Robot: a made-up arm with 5 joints. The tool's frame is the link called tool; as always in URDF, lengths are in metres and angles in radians. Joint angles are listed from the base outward.
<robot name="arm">
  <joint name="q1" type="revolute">
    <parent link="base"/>
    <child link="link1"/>
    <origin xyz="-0.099 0.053 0.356" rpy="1.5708 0 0"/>
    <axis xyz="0 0 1"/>
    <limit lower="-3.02" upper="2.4"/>
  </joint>
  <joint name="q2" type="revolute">
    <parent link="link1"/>
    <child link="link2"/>
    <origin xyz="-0.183 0.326 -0.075" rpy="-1.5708 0 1.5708"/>
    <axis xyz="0 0 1"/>
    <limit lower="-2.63" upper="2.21"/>
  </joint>
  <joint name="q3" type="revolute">
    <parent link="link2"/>
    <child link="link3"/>
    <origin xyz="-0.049 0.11 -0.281" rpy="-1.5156 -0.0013 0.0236"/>
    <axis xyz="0 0 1"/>
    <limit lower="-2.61" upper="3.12"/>
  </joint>
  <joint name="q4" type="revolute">
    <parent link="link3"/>
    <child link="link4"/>
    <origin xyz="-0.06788 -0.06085 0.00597" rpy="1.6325 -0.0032 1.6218"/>
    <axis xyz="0 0 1"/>
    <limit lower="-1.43" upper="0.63"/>
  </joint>
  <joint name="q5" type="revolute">
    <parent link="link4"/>
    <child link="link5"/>
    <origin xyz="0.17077 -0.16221 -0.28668" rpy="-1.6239 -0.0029 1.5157"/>
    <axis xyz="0 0 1"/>
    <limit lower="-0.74" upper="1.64"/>
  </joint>
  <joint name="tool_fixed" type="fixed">
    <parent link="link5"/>
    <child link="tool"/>
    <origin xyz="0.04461 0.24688 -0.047" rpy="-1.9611 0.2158 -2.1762"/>
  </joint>
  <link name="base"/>
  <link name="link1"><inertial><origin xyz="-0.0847 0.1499 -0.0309"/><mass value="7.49"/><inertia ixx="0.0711" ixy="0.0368" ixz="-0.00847" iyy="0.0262" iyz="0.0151" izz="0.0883"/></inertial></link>
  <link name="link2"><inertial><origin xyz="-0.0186 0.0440 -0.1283"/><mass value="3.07"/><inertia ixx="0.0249" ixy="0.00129" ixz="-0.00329" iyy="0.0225" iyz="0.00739" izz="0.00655"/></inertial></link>
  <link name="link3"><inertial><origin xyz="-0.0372 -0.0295 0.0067"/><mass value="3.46"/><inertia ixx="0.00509" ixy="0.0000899" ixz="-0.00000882" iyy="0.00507" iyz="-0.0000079" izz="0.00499"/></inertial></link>
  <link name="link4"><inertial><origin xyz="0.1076 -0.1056 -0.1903"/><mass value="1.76"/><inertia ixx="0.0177" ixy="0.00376" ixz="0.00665" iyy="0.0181" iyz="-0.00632" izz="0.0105"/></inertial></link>
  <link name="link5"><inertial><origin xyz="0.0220 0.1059 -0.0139"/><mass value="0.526"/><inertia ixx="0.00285" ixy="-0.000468" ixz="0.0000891" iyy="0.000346" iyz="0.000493" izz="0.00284"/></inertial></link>
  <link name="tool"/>
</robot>
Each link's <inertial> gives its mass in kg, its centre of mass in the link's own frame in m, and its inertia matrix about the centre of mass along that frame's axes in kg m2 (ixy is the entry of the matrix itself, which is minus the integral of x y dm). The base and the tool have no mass. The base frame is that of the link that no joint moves.
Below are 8 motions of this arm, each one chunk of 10 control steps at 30 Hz.
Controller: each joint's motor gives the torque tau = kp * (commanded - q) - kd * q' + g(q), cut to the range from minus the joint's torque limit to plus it. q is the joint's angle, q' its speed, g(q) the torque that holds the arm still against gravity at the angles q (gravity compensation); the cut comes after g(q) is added. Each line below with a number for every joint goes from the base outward.
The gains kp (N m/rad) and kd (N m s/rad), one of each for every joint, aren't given. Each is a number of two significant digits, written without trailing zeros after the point. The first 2 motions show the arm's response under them.
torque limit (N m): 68 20 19 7.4 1.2
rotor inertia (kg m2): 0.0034 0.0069 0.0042 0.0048 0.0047
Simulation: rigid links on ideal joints. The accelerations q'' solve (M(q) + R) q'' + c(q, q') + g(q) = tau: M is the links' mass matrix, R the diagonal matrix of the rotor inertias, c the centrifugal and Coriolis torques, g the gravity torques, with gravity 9.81 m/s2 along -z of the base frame. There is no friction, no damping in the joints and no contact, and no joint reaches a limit. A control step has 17 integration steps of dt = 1/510 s. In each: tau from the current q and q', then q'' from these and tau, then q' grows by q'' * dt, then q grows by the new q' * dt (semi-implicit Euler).
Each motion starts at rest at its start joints. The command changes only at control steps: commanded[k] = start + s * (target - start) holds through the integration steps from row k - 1 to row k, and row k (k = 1, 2, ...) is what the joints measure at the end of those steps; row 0 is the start. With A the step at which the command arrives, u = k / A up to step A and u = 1 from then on. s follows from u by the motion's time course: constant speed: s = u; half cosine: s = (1 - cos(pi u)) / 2; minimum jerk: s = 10 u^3 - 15 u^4 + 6 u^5; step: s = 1 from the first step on.
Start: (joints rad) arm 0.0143 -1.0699 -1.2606 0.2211 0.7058
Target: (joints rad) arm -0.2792 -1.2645 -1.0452 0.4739 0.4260
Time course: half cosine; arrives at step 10
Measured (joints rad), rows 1 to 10:
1: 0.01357 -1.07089 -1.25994 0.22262 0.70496
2: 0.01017 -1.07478 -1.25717 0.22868 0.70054
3: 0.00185 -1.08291 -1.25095 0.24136 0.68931
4: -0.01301 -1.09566 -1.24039 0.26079 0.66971
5: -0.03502 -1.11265 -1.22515 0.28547 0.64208
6: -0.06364 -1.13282 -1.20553 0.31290 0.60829
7: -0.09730 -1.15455 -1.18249 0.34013 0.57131
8: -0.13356 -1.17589 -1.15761 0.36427 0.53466
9: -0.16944 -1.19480 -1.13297 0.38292 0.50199
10: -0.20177 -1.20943 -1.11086 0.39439 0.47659
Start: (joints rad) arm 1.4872 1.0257 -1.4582 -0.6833 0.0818
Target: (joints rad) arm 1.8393 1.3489 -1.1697 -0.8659 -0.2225
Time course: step
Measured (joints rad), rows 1 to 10:
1: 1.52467 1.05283 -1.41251 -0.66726 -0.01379
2: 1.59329 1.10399 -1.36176 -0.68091 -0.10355
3: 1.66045 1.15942 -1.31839 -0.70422 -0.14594
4: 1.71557 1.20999 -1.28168 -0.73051 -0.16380
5: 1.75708 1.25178 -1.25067 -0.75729 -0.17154
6: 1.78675 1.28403 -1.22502 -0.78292 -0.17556
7: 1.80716 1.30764 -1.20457 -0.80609 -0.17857
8: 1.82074 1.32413 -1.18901 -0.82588 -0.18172
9: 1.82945 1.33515 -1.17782 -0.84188 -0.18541
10: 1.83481 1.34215 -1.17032 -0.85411 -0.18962
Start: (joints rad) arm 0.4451 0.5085 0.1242 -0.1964 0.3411
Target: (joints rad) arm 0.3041 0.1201 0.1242 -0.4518 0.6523
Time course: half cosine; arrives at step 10
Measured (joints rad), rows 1 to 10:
1: 0.44457 0.50762 0.12388 -0.19757 0.34318
2: 0.44228 0.50371 0.12292 -0.20194 0.35144
3: 0.43710 0.49445 0.12154 -0.21070 0.36860
4: 0.42845 0.47805 0.12009 -0.22412 0.39496
5: 0.41639 0.45369 0.11889 -0.24162 0.42891
6: 0.40156 0.42165 0.11818 -0.26197 0.46752
7: 0.38498 0.38334 0.11809 -0.28364 0.50713
8: 0.36802 0.34112 0.11865 -0.30503 0.54394
9: 0.35213 0.29809 0.11986 -0.32466 0.57449
10: 0.33873 0.25776 0.12165 -0.34125 0.59603

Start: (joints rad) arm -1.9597 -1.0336 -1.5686 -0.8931 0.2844
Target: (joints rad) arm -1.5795 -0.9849 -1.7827 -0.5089 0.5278
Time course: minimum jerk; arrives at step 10
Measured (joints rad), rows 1 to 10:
1: -1.95939 -1.03338 -1.56878 -0.89328 0.28526
2: -1.95705 -1.03198 -1.57000 -0.89422 0.29106
3: -1.94939 -1.02849 -1.57350 -0.89563 0.30673
4: -1.93286 -1.02289 -1.58058 -0.89587 0.33437
5: -1.90521 -1.01620 -1.59231 -0.89232 0.37188
6: -1.86647 -1.00996 -1.60928 -0.88220 0.41363
7: -1.81922 -1.00553 -1.63121 -0.86328 0.45241
8: -1.76814 -1.00348 -1.65684 -0.83440 0.48154
9: -1.71878 -1.00328 -1.68409 -0.79597 0.49726
10: -1.67587 -1.00361 -1.71078 -0.75027 0.50039

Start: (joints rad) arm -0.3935 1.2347 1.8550 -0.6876 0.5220
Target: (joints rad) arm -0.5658 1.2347 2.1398 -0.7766 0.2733
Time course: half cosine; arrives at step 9
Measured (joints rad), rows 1 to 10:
1: -0.39410 1.23470 1.85603 -0.68640 0.51962
2: -0.39682 1.23461 1.86021 -0.68239 0.51037
3: -0.40331 1.23429 1.86951 -0.67552 0.49174
4: -0.41450 1.23369 1.88525 -0.66723 0.46430
5: -0.43040 1.23286 1.90779 -0.65984 0.43077
6: -0.45009 1.23198 1.93640 -0.65595 0.39507
7: -0.47192 1.23122 1.96930 -0.65780 0.36148
8: -0.49381 1.23075 2.00386 -0.66676 0.33407
9: -0.51354 1.23064 2.03694 -0.68304 0.31610
10: -0.52964 1.23094 2.06628 -0.70440 0.30752

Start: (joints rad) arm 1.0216 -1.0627 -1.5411 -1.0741 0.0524
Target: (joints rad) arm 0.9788 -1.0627 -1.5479 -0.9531 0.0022
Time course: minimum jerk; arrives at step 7
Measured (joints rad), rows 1 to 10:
1: 1.02150 -1.06278 -1.54105 -1.07386 0.05214
2: 1.02080 -1.06325 -1.54079 -1.07234 0.05050
3: 1.01872 -1.06423 -1.54040 -1.06835 0.04635
4: 1.01472 -1.06543 -1.54018 -1.06124 0.03959
5: 1.00893 -1.06630 -1.54046 -1.05136 0.03137
6: 1.00219 -1.06636 -1.54140 -1.03996 0.02355
7: 0.99567 -1.06554 -1.54284 -1.02851 0.01757
8: 0.99015 -1.06428 -1.54436 -1.01779 0.01350
9: 0.98590 -1.06304 -1.54569 -1.00814 0.01071
10: 0.98287 -1.06208 -1.54676 -0.99968 0.00868

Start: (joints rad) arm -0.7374 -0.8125 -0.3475 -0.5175 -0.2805
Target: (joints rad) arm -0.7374 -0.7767 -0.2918 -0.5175 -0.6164
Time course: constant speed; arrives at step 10
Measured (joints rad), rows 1 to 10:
1: -0.73745 -0.81196 -0.34653 -0.51687 -0.28710
2: -0.73749 -0.81082 -0.34457 -0.51615 -0.30187
3: -0.73752 -0.80919 -0.34177 -0.51550 -0.32271
4: -0.73752 -0.80717 -0.33828 -0.51496 -0.34771
5: -0.73751 -0.80485 -0.33424 -0.51457 -0.37549
6: -0.73749 -0.80227 -0.32978 -0.51432 -0.40514
7: -0.73746 -0.79948 -0.32500 -0.51421 -0.43603
8: -0.73744 -0.79650 -0.31998 -0.51421 -0.46775
9: -0.73742 -0.79338 -0.31478 -0.51430 -0.50003
10: -0.73741 -0.79013 -0.30945 -0.51445 -0.53268

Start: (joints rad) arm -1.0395 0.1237 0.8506 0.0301 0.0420
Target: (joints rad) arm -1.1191 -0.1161 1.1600 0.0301 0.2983
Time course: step
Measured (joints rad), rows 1 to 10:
1: -1.05043 0.10163 0.87054 0.03556 0.10865
2: -1.06667 0.06391 0.92148 0.04733 0.17863
3: -1.08087 0.02346 0.97776 0.05190 0.21686
4: -1.09199 -0.01235 1.02821 0.05229 0.23561
5: -1.10037 -0.04099 1.06889 0.05019 0.24597
6: -1.10654 -0.06240 1.09955 0.04660 0.25374
7: -1.11096 -0.07772 1.12154 0.04232 0.26105
8: -1.11403 -0.08839 1.13670 0.03801 0.26823
9: -1.11608 -0.09576 1.14677 0.03417 0.27493
10: -1.11742 -0.10087 1.15322 0.03108 0.28079

